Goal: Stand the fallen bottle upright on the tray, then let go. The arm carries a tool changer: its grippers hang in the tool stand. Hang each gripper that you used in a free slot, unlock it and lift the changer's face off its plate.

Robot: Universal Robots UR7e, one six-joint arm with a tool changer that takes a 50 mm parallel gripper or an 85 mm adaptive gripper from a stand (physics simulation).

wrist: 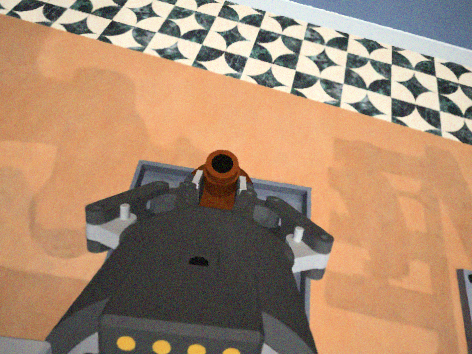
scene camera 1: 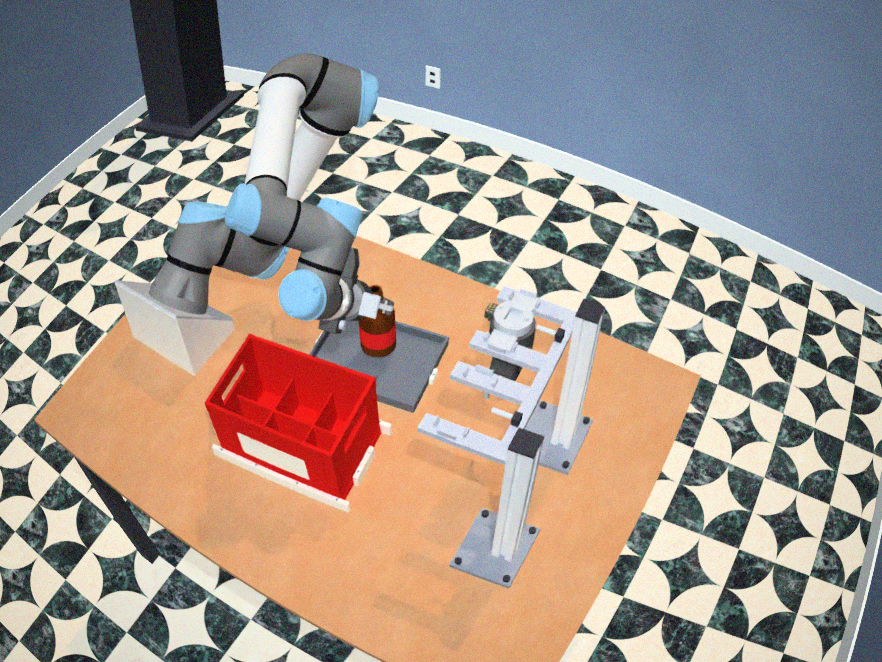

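Where they show: arm's base at its link origin: [scene camera 1: 176, 302].
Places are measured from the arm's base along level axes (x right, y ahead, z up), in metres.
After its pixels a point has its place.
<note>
A brown bottle [scene camera 1: 378, 337] @(y 0.449, x -0.126, z -0.032 m) [wrist: 222, 172] @(y 0.431, x -0.152, z 0.063 m) with a red label is upright, neck up, over the back part of the grey tray [scene camera 1: 407, 381] @(y 0.518, x -0.108, z -0.114 m) [wrist: 291, 199] @(y 0.530, x -0.220, z -0.114 m). I cannot tell if its base touches the tray. My gripper [scene camera 1: 382, 306] [wrist: 220, 183], dark with linked fingers, is shut on the bottle's neck. The tool stand [scene camera 1: 573, 384] @(y 0.857, x -0.085, z 0.078 m) is at the right in the scene view, with several forked slots. A second gripper [scene camera 1: 513, 324] hangs in its back slot. The two nearer slots [scene camera 1: 490, 381] @(y 0.756, x 0.076, z 0.222 m) [scene camera 1: 459, 433] @(y 0.752, x 0.184, z 0.222 m) hold no gripper.
A red divided crate [scene camera 1: 270, 441] @(y 0.404, x 0.218, z 0.019 m) stands in front and left of the tray, between white strips [scene camera 1: 281, 478] @(y 0.412, x 0.228, z -0.091 m). The stand's near post [scene camera 1: 517, 498] @(y 0.860, x 0.202, z 0.129 m) rises from a grey base plate at the right. A pale wedge-shaped block [scene camera 1: 160, 331] @(y 0.001, x 0.077, z -0.018 m) is under the arm's base.
</note>
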